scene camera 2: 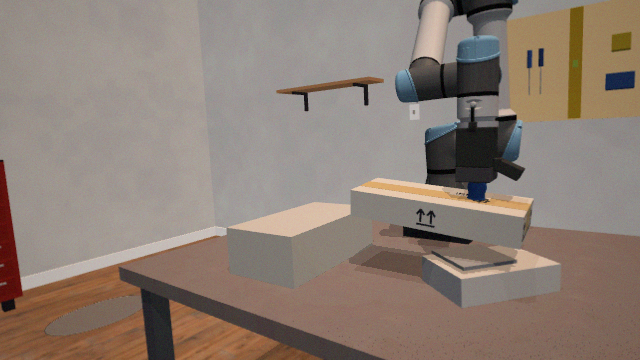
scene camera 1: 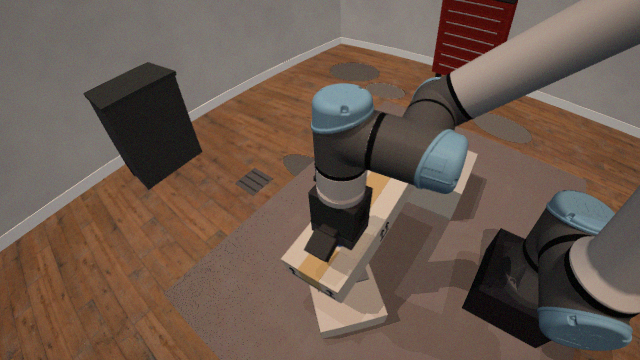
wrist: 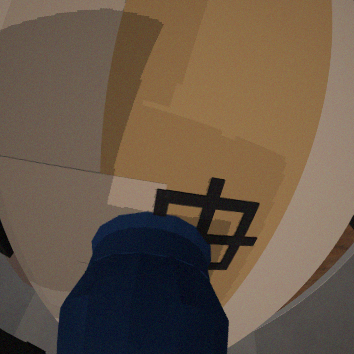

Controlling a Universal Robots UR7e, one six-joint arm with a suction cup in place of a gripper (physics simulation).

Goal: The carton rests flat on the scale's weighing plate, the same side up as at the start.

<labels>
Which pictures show the long white carton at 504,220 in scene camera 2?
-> Scene camera 2, scene camera 1 and the wrist view: all of them.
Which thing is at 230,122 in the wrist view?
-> A long white carton.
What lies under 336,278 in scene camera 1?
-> A long white carton.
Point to my suction cup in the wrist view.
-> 147,278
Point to a scale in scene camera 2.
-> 471,275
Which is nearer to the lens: the scale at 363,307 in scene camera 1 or the pale block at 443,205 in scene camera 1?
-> The scale.
</labels>
